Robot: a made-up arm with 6 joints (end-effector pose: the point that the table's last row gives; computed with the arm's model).
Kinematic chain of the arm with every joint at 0, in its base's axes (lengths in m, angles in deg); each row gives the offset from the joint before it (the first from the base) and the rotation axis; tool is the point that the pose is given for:
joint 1: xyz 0 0 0.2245 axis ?
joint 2: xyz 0 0.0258 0 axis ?
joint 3: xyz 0 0 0.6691 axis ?
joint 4: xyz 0 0 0.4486 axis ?
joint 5: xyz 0 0 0 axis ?
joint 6: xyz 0 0 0.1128 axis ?
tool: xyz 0 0 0
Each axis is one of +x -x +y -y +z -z.
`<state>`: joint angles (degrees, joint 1 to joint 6).
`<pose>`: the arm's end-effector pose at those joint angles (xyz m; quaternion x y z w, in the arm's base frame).
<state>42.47 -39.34 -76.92 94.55 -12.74 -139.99</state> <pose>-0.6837 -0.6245 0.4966 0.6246 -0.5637 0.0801 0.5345</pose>
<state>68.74 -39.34 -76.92 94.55 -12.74 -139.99</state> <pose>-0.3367 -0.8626 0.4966 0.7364 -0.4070 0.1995 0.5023</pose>
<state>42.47 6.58 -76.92 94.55 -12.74 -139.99</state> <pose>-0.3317 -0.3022 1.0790 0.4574 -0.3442 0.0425 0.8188</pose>
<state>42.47 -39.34 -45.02 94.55 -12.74 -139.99</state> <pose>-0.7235 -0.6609 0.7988 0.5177 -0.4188 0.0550 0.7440</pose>
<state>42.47 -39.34 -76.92 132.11 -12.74 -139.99</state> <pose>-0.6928 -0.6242 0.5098 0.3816 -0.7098 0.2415 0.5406</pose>
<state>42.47 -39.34 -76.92 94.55 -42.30 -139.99</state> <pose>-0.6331 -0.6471 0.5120 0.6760 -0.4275 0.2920 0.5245</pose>
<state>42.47 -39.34 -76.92 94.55 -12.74 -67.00</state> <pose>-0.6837 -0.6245 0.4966 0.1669 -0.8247 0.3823 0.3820</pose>
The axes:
joint 1: +z
joint 2: +y
joint 3: +y
joint 4: +z
joint 5: +y
joint 6: +z

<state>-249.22 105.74 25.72 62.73 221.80 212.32</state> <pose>-0.2951 0.8934 -0.1725 -0.1946 0.3177 -0.6178 0.6924</pose>
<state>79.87 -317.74 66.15 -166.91 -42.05 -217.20</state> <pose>0.1217 0.9249 0.4818 -0.7868 0.5546 0.1810 0.2012</pose>
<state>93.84 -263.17 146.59 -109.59 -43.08 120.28</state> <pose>-0.1101 0.1709 -0.0696 0.3462 -0.6642 0.2894 0.5960</pose>
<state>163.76 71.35 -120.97 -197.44 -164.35 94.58</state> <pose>-0.3827 0.0941 0.6808 -0.7676 -0.3532 0.3710 0.3853</pose>
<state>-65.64 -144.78 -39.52 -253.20 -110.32 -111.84</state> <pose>-0.2278 0.3202 -0.7327 -0.3180 -0.4857 0.5158 0.6301</pose>
